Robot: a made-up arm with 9 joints.
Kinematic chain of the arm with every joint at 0, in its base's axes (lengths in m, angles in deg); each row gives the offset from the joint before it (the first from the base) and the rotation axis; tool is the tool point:
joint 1: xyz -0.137 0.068 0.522 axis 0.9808 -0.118 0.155
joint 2: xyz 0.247 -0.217 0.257 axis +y
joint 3: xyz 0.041 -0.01 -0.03 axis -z
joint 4: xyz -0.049 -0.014 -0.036 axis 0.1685 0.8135 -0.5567
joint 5: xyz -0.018 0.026 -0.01 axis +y
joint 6: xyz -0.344 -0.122 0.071 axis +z
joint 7: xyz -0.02 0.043 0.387 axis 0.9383 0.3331 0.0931
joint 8: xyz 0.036 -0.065 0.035 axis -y
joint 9: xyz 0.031 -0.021 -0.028 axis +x
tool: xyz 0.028 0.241 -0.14
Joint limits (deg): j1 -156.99..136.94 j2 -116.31..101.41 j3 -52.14..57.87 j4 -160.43..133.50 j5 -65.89..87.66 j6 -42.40..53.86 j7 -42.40..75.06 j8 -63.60..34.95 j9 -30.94..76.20
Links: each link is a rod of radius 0.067 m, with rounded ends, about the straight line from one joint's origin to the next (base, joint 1, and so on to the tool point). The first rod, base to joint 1, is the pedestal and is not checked.
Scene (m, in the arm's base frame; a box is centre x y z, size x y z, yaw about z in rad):
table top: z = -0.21
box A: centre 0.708 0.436 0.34 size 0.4 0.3 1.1 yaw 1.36
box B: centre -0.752 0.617 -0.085 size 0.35 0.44 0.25 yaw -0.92
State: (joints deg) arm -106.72 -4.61 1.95 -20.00 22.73 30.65 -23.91 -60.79 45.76
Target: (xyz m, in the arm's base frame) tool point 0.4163 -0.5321 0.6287
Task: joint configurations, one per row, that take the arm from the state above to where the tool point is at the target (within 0.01 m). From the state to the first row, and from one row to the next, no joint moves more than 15 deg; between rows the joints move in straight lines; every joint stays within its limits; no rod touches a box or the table.
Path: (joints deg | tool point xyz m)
1: -95.07 -1.42 8.01 -12.26 31.40 31.16 -27.88 -59.67 44.24 | 0.0653 0.7137 0.5555
2: -83.42 1.77 14.06 -4.53 40.06 31.66 -31.85 -58.55 42.71 | 0.2220 0.6922 0.7013
3: -71.77 4.96 20.12 3.21 48.73 32.17 -35.82 -57.44 41.19 | 0.3524 0.5897 0.8744
4: -60.13 8.14 26.18 10.95 57.39 32.68 -39.79 -56.32 39.67 | 0.4387 0.4054 1.0272
5: -55.01 20.28 19.43 21.34 67.48 34.22 -30.25 -46.88 51.84 | 0.6269 0.1092 1.0069
6: -49.89 32.41 12.68 31.73 77.57 35.76 -20.71 -37.44 64.02 | 0.6386 -0.2495 0.8521
7: -44.77 44.54 5.93 42.12 87.66 37.30 -11.17 -28.00 76.20 | 0.4163 -0.5321 0.6287

